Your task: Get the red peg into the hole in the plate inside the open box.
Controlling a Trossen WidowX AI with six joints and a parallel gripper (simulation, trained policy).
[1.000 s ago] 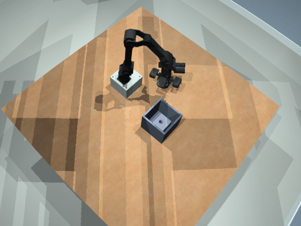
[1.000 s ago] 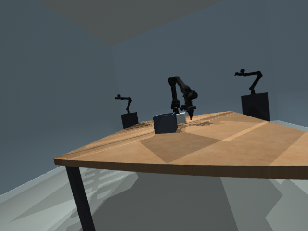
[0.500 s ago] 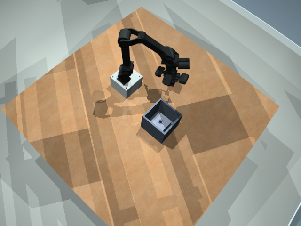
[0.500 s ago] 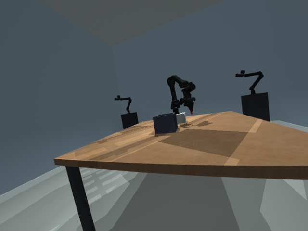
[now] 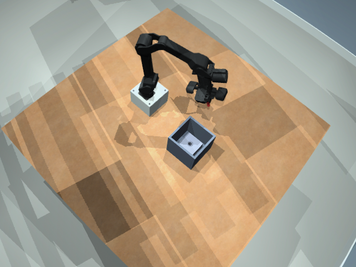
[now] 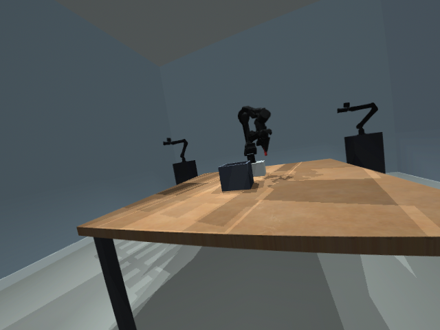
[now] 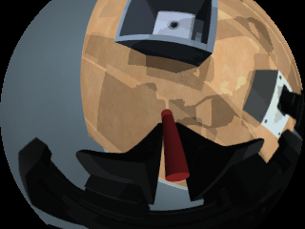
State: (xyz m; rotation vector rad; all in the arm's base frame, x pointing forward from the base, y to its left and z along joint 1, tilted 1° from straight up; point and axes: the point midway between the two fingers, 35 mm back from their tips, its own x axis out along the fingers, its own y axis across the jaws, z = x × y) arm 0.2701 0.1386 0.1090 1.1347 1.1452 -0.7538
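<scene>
Right now my gripper tip is 18 cm to the left of the plate, 13 cm above it and 6 cm short of it. From my gripper tip the other things lie so: red peg: 2 cm above.
</scene>
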